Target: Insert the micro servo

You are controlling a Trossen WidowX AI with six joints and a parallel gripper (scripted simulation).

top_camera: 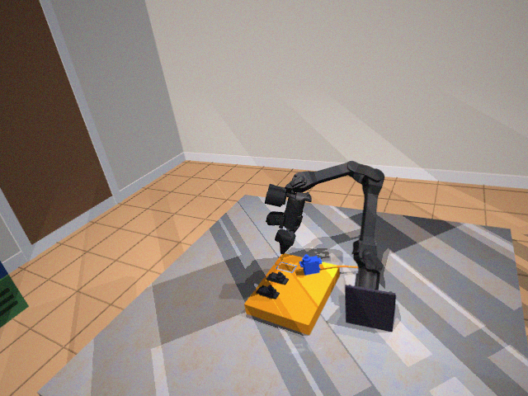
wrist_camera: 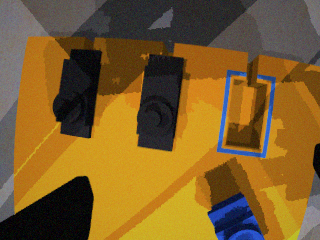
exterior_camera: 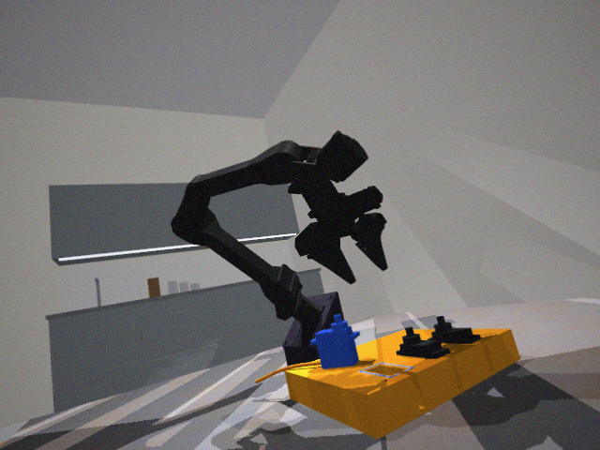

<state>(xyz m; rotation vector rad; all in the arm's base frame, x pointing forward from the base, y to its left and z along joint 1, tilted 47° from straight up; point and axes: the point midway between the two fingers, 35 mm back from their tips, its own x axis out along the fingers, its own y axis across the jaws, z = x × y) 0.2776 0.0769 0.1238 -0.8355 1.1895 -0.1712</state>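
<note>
Now: the orange deck 80 mm behind my gripper tip, 40 mm to the left of it and 150 mm below it.
</note>
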